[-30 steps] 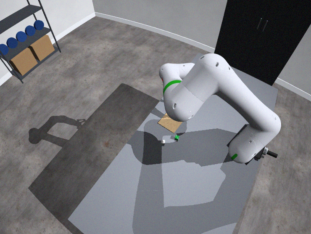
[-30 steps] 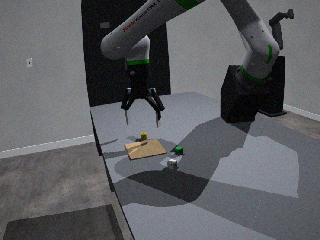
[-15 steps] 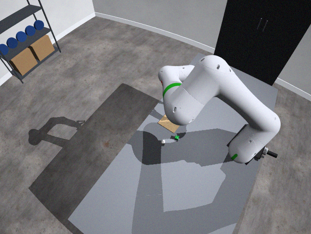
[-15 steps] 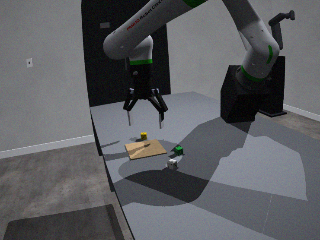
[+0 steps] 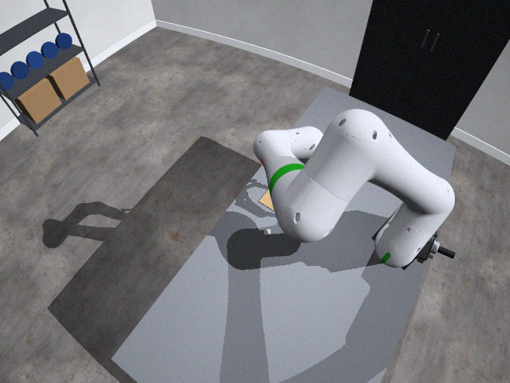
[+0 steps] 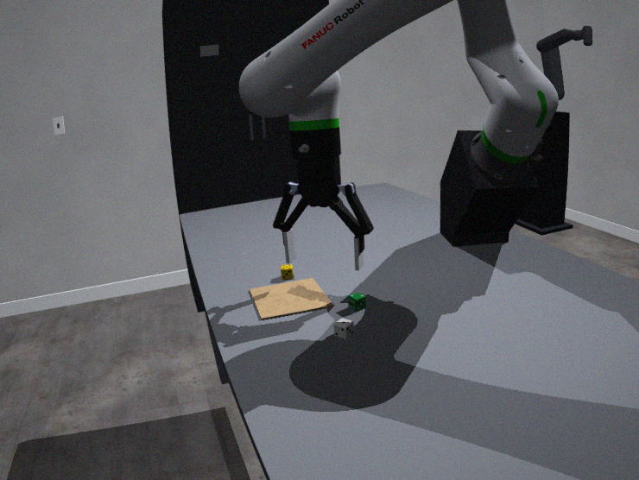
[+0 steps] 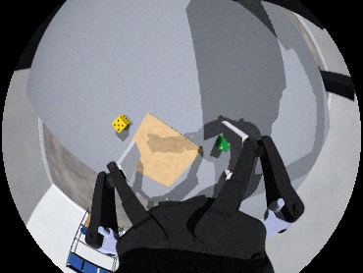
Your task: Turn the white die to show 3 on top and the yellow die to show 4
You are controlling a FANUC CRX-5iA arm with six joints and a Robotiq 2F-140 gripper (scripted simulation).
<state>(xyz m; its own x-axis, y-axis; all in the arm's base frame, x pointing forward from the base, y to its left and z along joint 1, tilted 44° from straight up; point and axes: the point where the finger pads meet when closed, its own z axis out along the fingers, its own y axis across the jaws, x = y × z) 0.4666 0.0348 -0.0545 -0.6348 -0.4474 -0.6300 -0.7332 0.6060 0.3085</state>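
Now: hand 10 cm to the right of the green die, 6 cm above it and 3 cm past it. Round my hand: white die: 18 cm to the left, 6 cm below, 3 cm ahead; tan mat: 8 cm ahead, 7 cm below; yellow die: 10 cm to the right, 6 cm below, 6 cm ahead.
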